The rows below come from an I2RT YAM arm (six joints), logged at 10 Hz.
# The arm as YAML. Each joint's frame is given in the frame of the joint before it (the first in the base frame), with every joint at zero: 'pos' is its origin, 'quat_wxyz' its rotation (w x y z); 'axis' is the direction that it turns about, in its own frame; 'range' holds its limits. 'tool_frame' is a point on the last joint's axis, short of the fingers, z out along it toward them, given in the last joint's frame.
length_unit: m
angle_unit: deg
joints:
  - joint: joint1
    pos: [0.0, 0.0, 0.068]
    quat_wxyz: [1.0, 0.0, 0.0, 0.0]
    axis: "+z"
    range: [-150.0, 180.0]
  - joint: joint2
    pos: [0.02, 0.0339, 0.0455]
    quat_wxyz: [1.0, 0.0, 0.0, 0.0]
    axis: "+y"
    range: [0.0, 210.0]
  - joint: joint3
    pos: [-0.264, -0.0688, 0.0]
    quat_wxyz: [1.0, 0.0, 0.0, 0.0]
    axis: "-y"
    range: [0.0, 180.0]
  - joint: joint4
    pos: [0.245, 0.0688, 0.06]
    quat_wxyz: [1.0, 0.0, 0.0, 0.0]
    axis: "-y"
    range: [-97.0, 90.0]
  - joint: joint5
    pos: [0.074, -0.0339, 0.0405]
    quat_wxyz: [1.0, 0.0, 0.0, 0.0]
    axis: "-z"
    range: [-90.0, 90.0]
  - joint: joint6
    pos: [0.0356, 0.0, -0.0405]
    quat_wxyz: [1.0, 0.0, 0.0, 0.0]
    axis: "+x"
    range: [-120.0, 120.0]
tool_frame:
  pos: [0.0, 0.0, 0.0]
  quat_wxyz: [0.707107, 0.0, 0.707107, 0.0]
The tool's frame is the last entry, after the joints.
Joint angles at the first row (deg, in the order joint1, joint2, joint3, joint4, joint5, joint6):
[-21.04, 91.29, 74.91, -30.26, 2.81, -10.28]
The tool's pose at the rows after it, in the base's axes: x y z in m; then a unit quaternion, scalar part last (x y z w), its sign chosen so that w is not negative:
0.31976, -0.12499, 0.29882, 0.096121, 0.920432, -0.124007, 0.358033
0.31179, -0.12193, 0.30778, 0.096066, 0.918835, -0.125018, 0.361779
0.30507, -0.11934, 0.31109, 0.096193, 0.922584, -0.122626, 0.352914
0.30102, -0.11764, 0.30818, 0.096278, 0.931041, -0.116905, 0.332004
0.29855, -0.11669, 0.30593, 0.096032, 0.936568, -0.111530, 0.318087
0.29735, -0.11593, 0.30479, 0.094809, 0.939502, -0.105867, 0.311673
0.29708, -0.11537, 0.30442, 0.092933, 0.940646, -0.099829, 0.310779
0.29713, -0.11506, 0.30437, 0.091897, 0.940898, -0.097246, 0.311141
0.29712, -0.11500, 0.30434, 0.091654, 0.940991, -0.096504, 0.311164
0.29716, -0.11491, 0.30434, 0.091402, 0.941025, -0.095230, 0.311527
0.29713, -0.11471, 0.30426, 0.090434, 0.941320, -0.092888, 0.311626
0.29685, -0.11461, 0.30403, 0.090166, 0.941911, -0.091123, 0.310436
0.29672, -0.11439, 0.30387, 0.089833, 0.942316, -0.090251, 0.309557
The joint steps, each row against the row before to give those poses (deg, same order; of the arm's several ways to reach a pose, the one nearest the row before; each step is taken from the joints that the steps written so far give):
[-0.02, -2.52, 0.00, -1.42, 0.00, 0.00]
[0.00, -1.97, 0.01, -1.49, 0.00, 0.00]
[0.00, -1.18, -0.01, -2.32, 0.00, 0.00]
[0.02, -0.13, 0.01, -2.79, 0.00, 0.00]
[-0.02, 0.00, -0.01, -1.82, -0.20, 0.00]
[0.00, 0.00, 0.00, -0.94, -0.46, 0.00]
[0.00, 0.00, 0.00, -0.30, -0.67, 0.00]
[0.02, 0.00, 0.00, -0.05, -0.31, 0.00]
[0.00, 0.00, 0.00, -0.02, -0.09, 0.00]
[0.00, 0.00, 0.01, 0.00, -0.15, 0.02]
[0.00, 0.00, -0.01, -0.06, -0.29, -0.02]
[-0.02, 0.00, 0.00, -0.20, -0.17, 0.00]
[0.02, 0.00, 0.00, -0.13, -0.07, 0.00]

